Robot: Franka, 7 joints.
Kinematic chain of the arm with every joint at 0, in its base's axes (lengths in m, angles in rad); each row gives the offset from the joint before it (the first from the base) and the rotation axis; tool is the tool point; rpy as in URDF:
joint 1: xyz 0 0 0.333 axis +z
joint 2: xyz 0 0 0 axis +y
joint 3: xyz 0 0 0.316 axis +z
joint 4: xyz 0.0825 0 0 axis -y
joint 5: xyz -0.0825 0 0.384 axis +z
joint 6: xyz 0 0 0 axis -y
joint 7: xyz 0.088 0 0 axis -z
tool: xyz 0 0 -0.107 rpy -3.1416 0 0
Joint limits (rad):
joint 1: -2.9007..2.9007
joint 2: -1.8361..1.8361
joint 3: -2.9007..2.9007
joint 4: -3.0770..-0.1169
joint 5: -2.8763..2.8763
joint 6: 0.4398..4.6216
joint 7: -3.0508..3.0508
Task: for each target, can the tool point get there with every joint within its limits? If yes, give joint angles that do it. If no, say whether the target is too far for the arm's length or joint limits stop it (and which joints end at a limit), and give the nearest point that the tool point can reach.
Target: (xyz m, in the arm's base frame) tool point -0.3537 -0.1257 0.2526
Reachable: yes | joints 1.7710 1.3556 1.5044 -2.4827 -0.4559 1.6838 1.0437
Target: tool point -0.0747 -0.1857 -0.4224
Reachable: no: joint limits stop it (at a limit: joint 2) | nearest point -0.0782 -0.1944 -0.3556 | short by 0.067 m
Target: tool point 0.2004 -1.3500 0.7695
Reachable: no: too far | nearest point 0.1200 -0.8083 0.5943 | short by 0.575 m
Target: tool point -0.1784 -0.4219 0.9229
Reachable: yes | joints 0.6774 -1.3456 -0.6105 -1.3825 -1.1861 3.3488 2.2421
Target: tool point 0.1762 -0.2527 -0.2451
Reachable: yes | joints -0.8619 1.5193 -0.1714 -1.8005 1.4911 1.9144 0.3826
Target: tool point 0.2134 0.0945 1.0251
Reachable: yes | joints 0.3128 -0.0718 0.5951 -0.5991 -1.4537 0.9104 0.5588
